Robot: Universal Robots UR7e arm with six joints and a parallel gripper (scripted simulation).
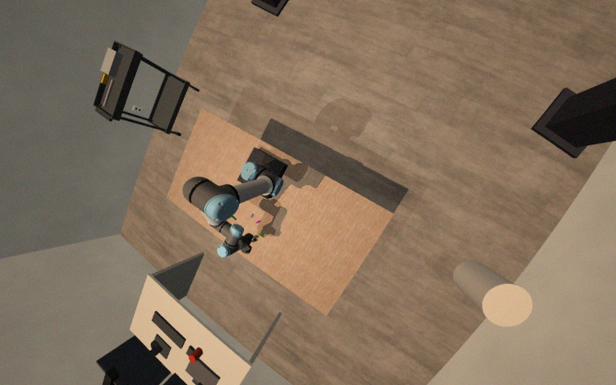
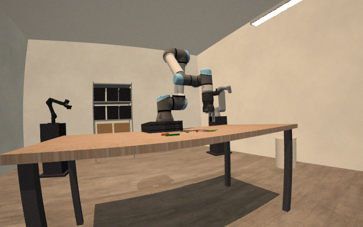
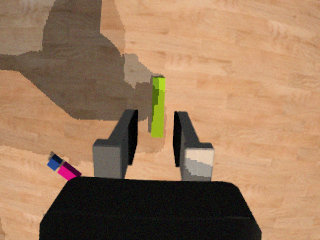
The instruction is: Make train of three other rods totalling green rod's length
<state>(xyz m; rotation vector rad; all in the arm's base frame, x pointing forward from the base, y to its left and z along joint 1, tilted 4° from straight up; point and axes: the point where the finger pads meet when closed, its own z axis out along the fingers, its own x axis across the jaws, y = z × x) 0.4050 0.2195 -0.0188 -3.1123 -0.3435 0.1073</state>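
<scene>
My hand is 8 cm above the lime rod. Round my hand: magenta rod 8 cm to the right, 8 cm below, 6 cm behind; small blue rod 8 cm to the right, 8 cm below, 8 cm behind; grey rod 15 cm to the right, 8 cm below, 7 cm behind.
</scene>
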